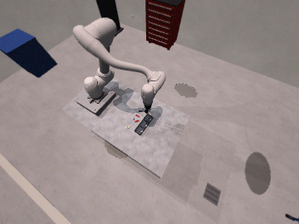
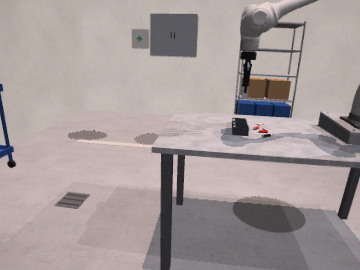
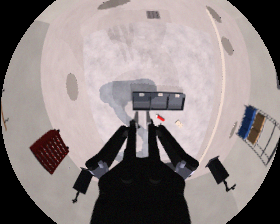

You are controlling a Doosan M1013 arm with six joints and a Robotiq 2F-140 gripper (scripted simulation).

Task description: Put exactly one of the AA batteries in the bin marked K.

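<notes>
My gripper is now 210 mm above the white piece, 200 mm to the left of it and 150 mm past it. The rest, counted from my hand: dark AA battery 210 mm below, 130 mm behind, 40 mm to the left.
</notes>
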